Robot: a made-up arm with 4 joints. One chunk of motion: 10 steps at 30 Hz.
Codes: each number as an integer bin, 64 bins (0 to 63) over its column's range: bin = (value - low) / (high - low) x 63, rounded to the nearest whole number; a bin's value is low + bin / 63 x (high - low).
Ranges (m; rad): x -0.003..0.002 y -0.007..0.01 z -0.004..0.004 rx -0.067..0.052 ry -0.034..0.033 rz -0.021..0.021
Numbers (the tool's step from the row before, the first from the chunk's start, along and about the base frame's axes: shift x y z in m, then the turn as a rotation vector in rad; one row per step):
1: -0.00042 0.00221 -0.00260 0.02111 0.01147 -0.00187
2: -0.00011 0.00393 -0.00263 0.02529 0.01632 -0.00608
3: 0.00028 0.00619 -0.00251 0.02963 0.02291 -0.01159
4: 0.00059 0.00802 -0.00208 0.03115 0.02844 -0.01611
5: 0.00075 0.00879 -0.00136 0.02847 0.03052 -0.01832
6: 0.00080 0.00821 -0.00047 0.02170 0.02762 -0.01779
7: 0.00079 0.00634 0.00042 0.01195 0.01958 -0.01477
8: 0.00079 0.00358 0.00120 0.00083 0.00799 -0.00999
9: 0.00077 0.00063 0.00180 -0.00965 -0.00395 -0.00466
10: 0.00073 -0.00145 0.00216 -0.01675 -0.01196 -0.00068
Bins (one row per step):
1: 33 34 11 47 43 29
2: 36 41 11 49 47 22
3: 41 49 12 51 54 14
4: 45 56 15 52 59 7
5: 47 59 21 51 61 4
6: 48 56 28 47 58 5
7: 48 49 35 42 50 9
8: 48 39 41 36 39 17
9: 48 28 46 30 28 25
10: 47 21 49 27 21 30

